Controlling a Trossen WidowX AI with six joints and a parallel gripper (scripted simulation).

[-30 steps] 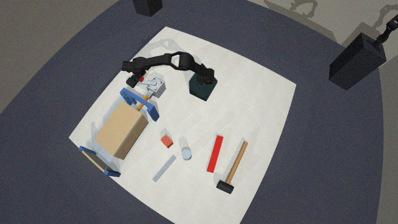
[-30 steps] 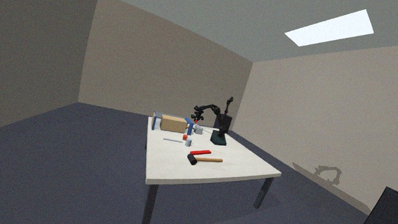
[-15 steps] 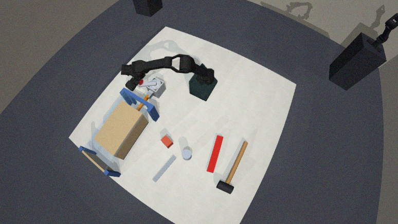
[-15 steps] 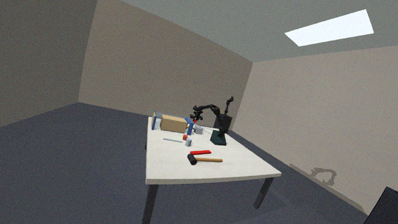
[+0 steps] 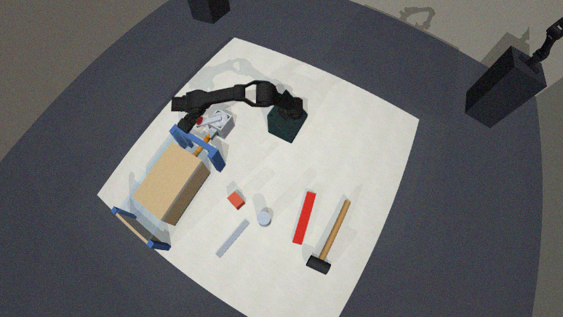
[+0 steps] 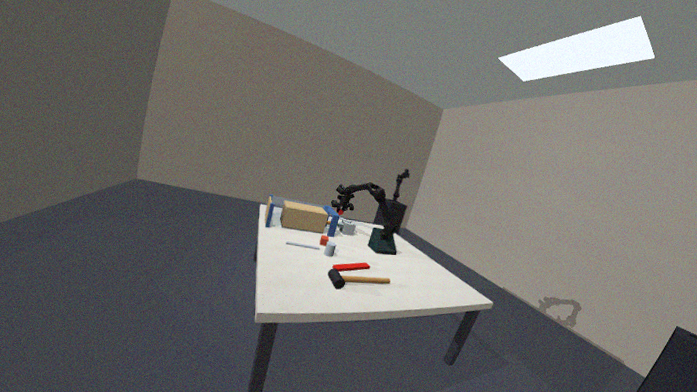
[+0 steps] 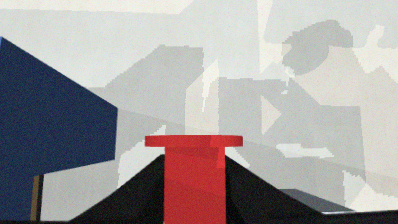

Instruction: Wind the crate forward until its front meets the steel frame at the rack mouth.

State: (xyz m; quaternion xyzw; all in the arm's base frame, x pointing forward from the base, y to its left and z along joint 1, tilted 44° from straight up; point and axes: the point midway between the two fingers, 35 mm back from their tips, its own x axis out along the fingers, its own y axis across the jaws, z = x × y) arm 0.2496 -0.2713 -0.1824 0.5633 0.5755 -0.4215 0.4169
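The winch handle lies 40 mm to the left of my gripper tip, 30 mm below it and 30 mm behind it. Round my gripper tip: grey winch: 100 mm below, 90 mm behind, 80 mm to the left; blue frame post: 90 mm ahead, 80 mm to the left, 30 mm below; red knob: 20 mm to the left.
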